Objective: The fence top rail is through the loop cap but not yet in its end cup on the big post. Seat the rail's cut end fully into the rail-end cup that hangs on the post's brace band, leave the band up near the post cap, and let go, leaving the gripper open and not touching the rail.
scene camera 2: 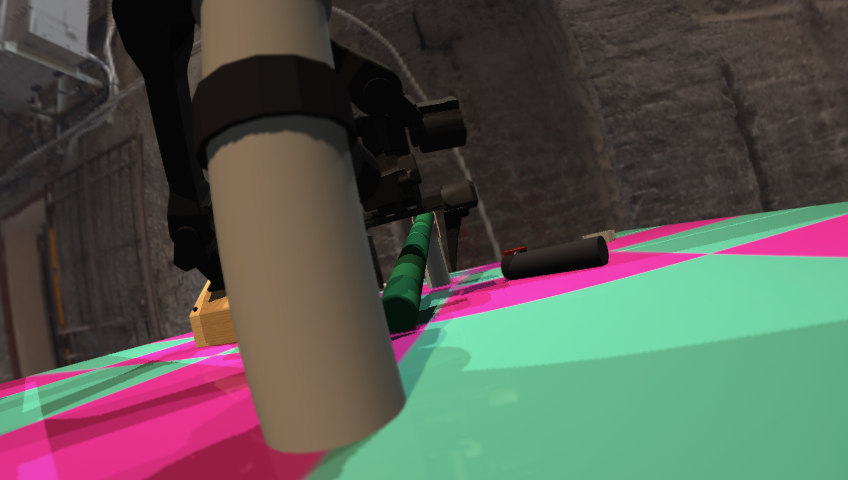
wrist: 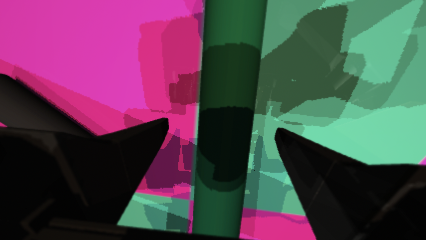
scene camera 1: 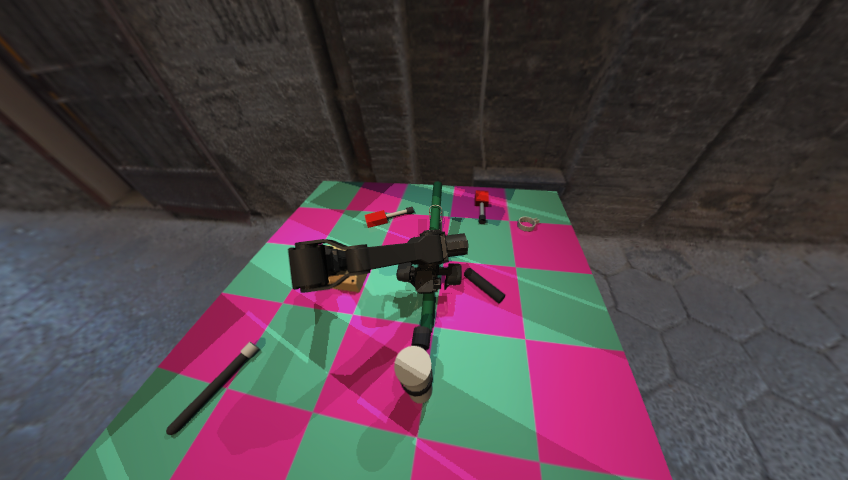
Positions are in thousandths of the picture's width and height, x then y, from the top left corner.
Labels:
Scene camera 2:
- my gripper: 492,584
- black cylinder: 696,526
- black brace band: 298,184

